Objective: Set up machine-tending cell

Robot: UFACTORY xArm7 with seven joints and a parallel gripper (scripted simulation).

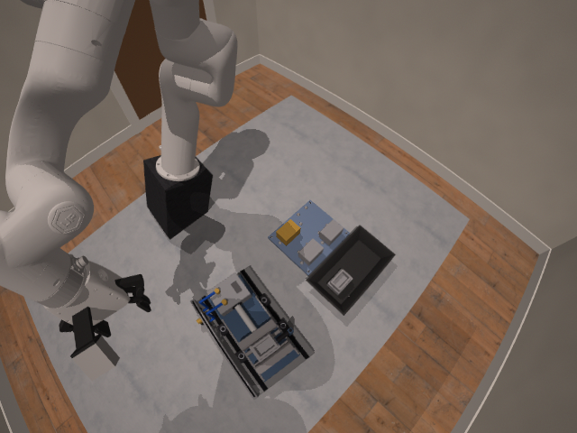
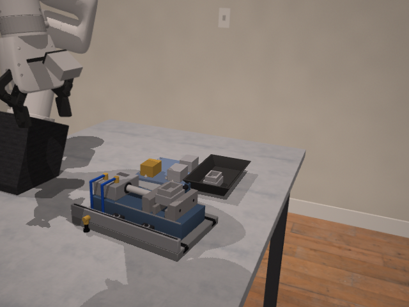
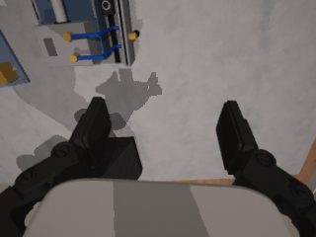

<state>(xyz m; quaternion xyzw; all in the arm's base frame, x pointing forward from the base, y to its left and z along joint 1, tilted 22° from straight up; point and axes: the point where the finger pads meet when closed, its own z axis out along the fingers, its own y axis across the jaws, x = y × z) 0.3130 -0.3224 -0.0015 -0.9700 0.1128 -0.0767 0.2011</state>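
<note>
The brass blank lies 1 cm ahead of my hand, 43 cm to the left of it and 26 cm below it. Also, from my hand: grey rail 12 cm ahead, 7 cm to the left, 25 cm below; vise bed 13 cm ahead, 16 cm to the left, 25 cm below; piston rod 12 cm ahead, 17 cm to the left, 21 cm below.
</note>
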